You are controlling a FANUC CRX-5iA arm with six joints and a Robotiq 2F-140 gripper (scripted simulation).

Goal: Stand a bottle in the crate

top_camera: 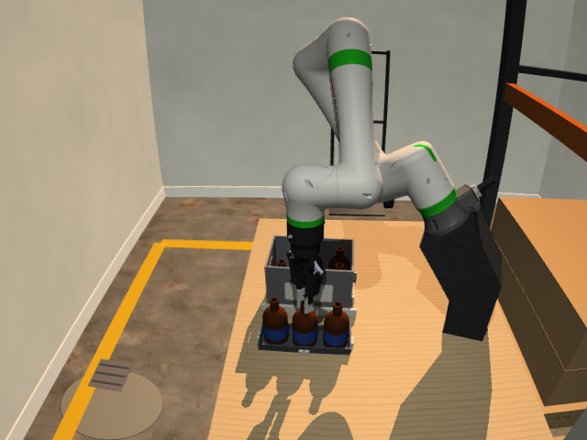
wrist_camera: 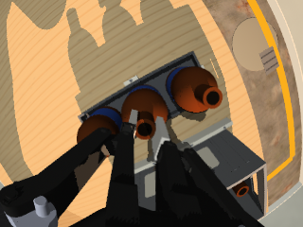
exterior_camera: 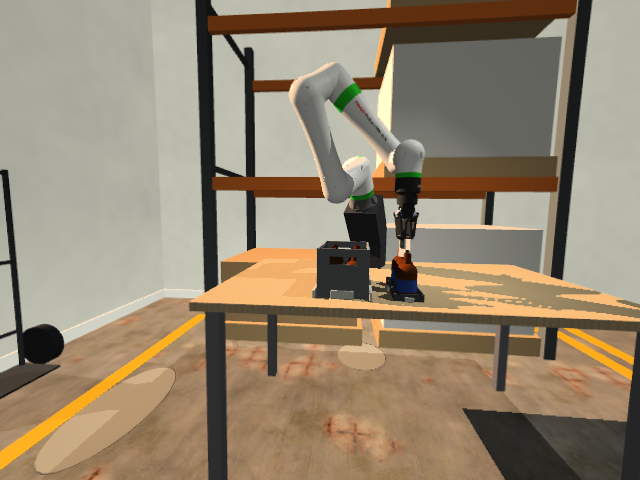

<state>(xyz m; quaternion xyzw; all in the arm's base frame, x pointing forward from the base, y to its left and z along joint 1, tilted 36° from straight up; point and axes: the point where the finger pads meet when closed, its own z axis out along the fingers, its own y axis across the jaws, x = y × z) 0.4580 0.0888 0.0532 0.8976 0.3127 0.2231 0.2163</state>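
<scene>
Now: the glass bottle 9 cm below my hand. The rest, counted from my hand: tray (16 cm below); grey crate (5 cm behind, 22 cm to the right, 9 cm below).
</scene>
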